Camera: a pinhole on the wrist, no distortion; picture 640 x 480 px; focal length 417.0 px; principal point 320.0 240.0 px. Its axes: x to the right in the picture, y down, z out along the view. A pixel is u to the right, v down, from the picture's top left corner.
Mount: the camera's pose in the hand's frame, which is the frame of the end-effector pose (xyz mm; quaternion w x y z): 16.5 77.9 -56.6 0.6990 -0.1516 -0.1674 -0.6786
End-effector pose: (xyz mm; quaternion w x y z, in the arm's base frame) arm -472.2 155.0 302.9 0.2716 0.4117 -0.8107 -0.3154
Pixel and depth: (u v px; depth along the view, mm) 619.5 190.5 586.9
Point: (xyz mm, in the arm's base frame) -877.4 372.9 -169.0
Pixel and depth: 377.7 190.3 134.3
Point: -580.5 233.4 343.3
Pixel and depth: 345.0 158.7 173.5
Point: -604.5 269.5 337.0
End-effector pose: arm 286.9 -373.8 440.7 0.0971 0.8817 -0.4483 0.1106
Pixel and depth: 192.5 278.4 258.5
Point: 106.3 -588.3 333.4
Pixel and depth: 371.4 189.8 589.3
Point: 83.0 -612.4 -41.1
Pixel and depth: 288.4 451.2 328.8
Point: 207.9 -714.0 287.3
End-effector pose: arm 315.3 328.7 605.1 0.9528 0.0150 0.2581 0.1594
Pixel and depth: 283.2 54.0 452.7
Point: 225.9 574.6 1021.2
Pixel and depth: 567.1 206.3 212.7
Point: 389.3 392.3 777.6
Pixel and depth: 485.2 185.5 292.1
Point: 390.3 429.8 851.4
